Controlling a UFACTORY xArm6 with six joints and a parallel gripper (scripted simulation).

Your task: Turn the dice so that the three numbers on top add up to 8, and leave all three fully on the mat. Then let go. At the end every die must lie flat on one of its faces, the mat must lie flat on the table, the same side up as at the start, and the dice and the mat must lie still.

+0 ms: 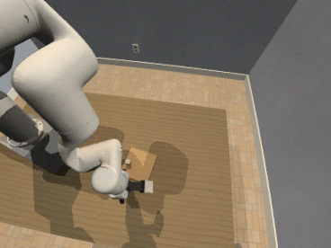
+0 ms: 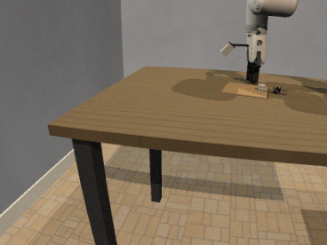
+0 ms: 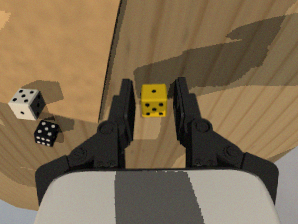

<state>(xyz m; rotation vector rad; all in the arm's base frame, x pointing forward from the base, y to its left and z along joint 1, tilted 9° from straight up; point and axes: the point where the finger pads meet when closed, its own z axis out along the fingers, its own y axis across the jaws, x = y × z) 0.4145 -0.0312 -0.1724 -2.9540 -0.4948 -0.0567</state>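
The yellow die is 2 cm below my hand and 1 cm behind it. From my hand the other things lie so: black die 10 cm to the left, 9 cm behind, 2 cm below; then tan mat 11 cm to the left, 2 cm below, 1 cm ahead; then white die 10 cm to the left, 4 cm behind, 1 cm below.
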